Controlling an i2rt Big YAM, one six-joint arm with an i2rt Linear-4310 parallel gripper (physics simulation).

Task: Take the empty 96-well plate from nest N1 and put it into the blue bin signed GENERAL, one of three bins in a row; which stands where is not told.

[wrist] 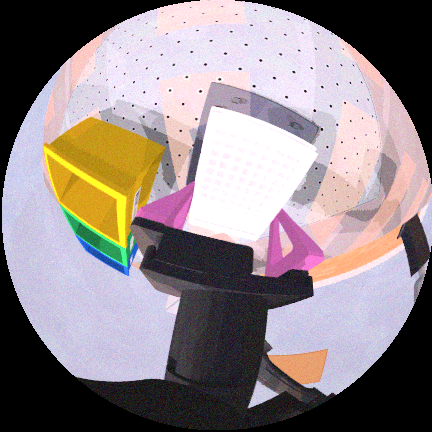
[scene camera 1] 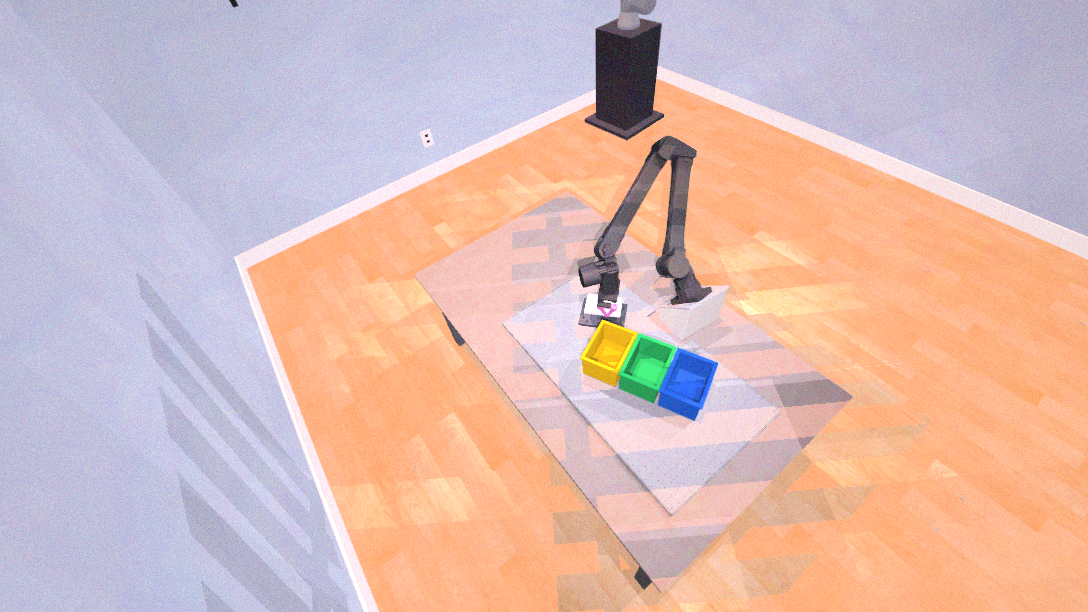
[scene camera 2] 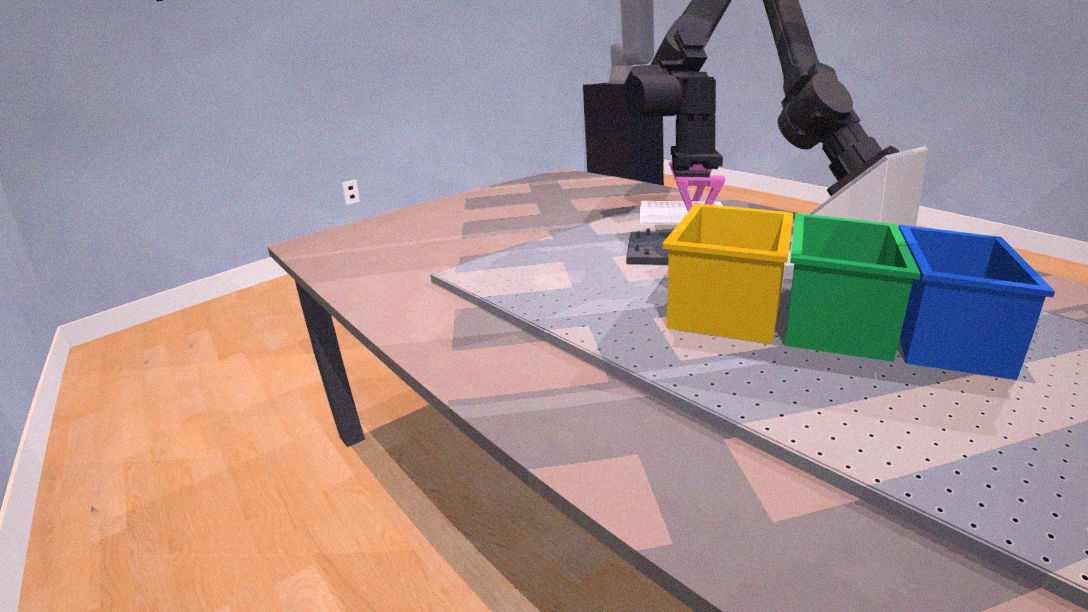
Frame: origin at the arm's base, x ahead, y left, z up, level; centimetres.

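Seen in the pictures: gripper, fingertip midpoint: (wrist: 236,196) (scene camera 1: 608,306); arm's base, origin of the base link: (scene camera 1: 691,297) (scene camera 2: 868,177).
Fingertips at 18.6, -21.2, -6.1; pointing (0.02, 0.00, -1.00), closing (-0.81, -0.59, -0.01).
Observation:
Offsets run from my fingertips to a thing's middle, as dx, dy, dz. Level surfaces: height alone.
The white 96-well plate @[+1.0, -1.4, +0.7] (scene camera 1: 591,306) (scene camera 2: 660,212) (wrist: 240,175) is between the pink fingers of my gripper (scene camera 1: 606,309) (scene camera 2: 696,204) (wrist: 236,196), which is shut on it. The plate is roughly level, a little above the dark nest @[+1.0, -1.5, -4.4] (scene camera 2: 645,255) (wrist: 265,106), with a gap between them in scene camera 2's view. The blue bin (scene camera 1: 688,380) (scene camera 2: 970,327) (wrist: 106,257) stands at the end of the row farthest from the gripper. Its inside floor is hidden in scene camera 2's view. I cannot read the bin signs or the nest's label.
The yellow bin (scene camera 1: 608,351) (scene camera 2: 722,296) (wrist: 107,145) stands close beside the nest. The green bin @[+10.1, +25.8, -0.5] (scene camera 1: 646,366) (scene camera 2: 848,315) (wrist: 95,232) stands between yellow and blue. A white wedge-shaped stand (scene camera 1: 698,313) (scene camera 2: 897,182) is under the arm's base. The bins stand on a perforated board @[dz -5.4] (scene camera 1: 669,471) (scene camera 2: 760,395).

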